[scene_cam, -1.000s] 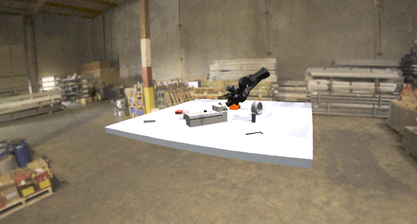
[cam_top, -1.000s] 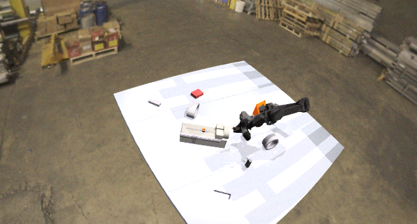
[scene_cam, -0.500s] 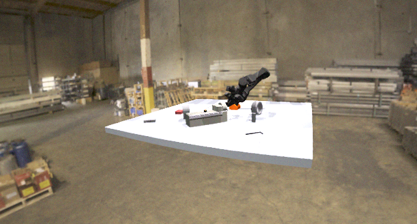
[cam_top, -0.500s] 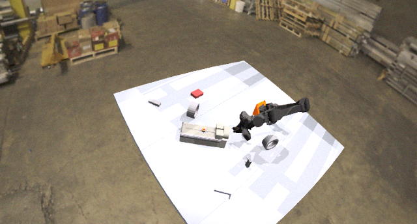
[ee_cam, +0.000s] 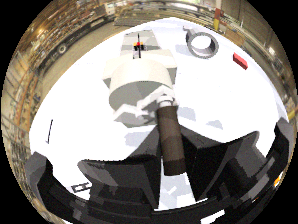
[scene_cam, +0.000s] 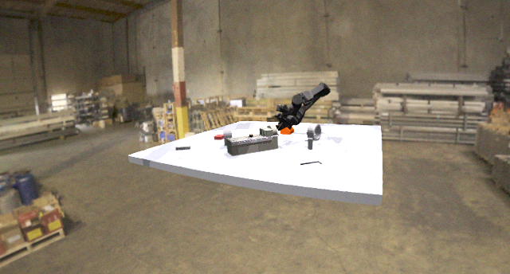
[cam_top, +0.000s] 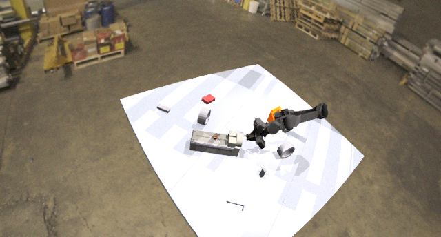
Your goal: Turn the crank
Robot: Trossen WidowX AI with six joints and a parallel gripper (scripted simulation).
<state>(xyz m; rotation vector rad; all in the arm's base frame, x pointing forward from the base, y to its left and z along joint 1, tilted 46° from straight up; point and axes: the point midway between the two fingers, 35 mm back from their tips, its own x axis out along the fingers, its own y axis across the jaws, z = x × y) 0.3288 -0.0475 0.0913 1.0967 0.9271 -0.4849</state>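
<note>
Now: the dark crank handle 10 mm behind my gripper tip, 10 mm to the left of it and 20 mm above it. Round my gripper tip: hex key: 290 mm ahead, 240 mm to the left, 80 mm below; then red pointer: 130 mm ahead, 110 mm to the right; then small clip: 60 mm ahead, 190 mm to the left, 60 mm below.
</note>
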